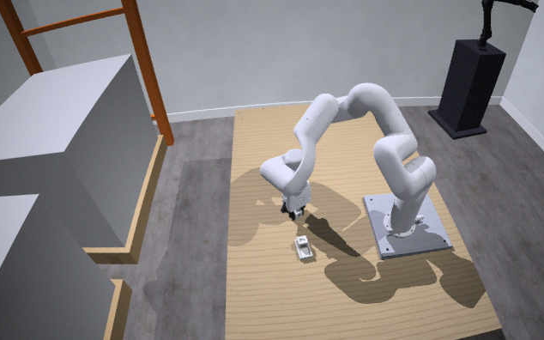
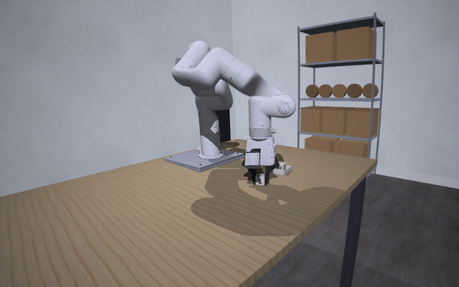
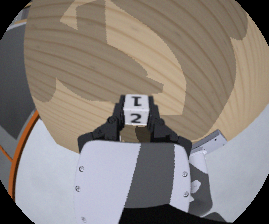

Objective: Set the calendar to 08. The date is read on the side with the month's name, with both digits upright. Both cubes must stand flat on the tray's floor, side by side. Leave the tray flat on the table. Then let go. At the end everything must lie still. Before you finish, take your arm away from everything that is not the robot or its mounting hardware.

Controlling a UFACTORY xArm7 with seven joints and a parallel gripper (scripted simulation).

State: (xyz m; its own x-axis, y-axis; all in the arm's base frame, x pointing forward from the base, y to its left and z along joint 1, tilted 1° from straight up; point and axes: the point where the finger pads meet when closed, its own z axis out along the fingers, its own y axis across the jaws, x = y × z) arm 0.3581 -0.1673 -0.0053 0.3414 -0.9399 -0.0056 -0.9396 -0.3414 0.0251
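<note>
Right now my hand is right at the white digit cube. Also, from my hand: white tray (20 mm ahead, 160 mm to the left, 10 mm below).
</note>
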